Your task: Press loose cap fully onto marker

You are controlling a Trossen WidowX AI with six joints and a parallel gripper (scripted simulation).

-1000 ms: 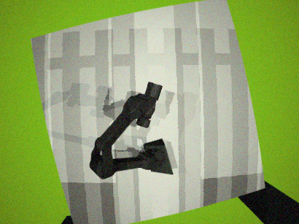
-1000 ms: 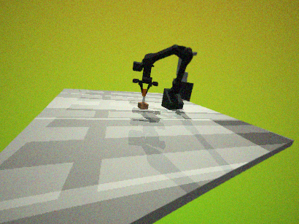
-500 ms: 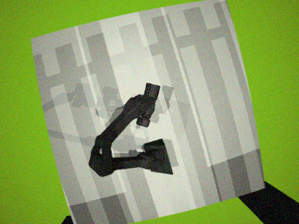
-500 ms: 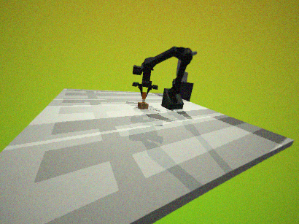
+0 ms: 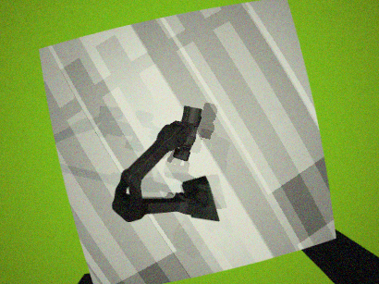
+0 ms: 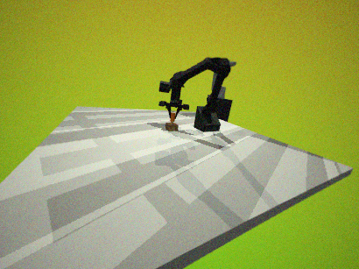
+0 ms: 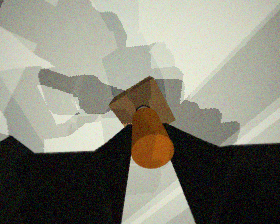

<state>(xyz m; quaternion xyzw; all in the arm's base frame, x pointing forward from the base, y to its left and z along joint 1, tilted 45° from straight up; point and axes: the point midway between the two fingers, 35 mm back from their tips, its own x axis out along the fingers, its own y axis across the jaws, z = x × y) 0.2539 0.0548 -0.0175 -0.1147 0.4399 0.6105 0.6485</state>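
Right now the orange cap is 10 mm above my gripper tip. Round my gripper tip: marker tip 20 mm above; then holder block 50 mm below.
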